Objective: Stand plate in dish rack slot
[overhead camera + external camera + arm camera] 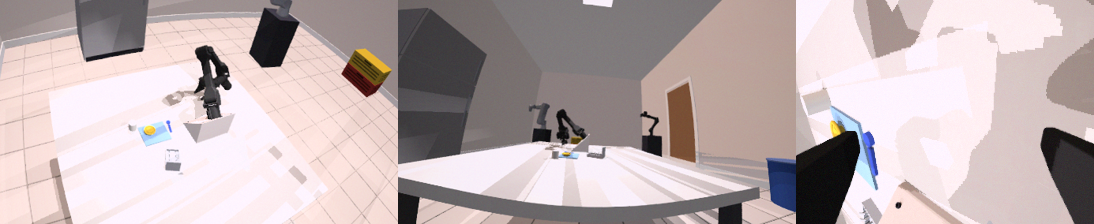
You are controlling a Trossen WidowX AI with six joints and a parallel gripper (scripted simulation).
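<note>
The blue utensil is 220 mm ahead of my gripper tip, 150 mm to the left of it and 50 mm below it. Round my gripper tip: light blue mat: 320 mm ahead, 190 mm to the left, 50 mm below; grey dish rack: 380 mm to the left, 280 mm ahead, 30 mm below; yellow plate: 340 mm ahead, 170 mm to the left, 30 mm below.
</note>
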